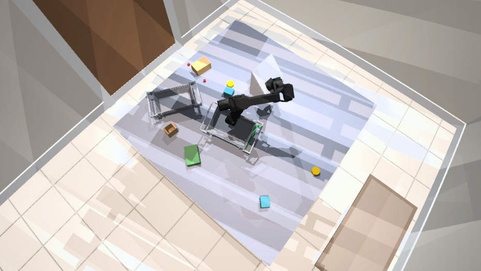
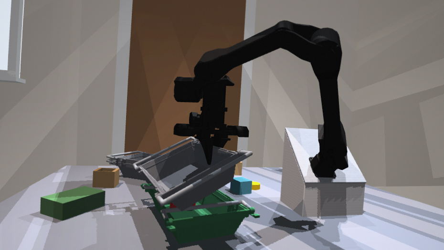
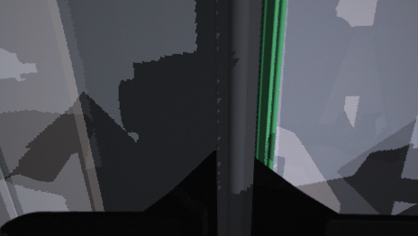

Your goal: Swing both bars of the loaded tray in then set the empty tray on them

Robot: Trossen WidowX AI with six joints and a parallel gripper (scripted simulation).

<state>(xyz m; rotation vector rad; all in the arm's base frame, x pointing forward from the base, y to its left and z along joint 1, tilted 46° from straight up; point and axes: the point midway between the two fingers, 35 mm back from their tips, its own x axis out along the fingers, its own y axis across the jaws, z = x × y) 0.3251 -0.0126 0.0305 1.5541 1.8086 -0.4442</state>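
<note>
The grey tray lies 70 mm ahead of my gripper tip and 20 mm to the left of it. From my gripper tip the other things lie so: green block 340 mm ahead, 110 mm below, 60 mm to the right; then box 320 mm ahead, 280 mm to the right, 120 mm below; then red block 120 mm below, 90 mm ahead, 40 mm to the right.
</note>
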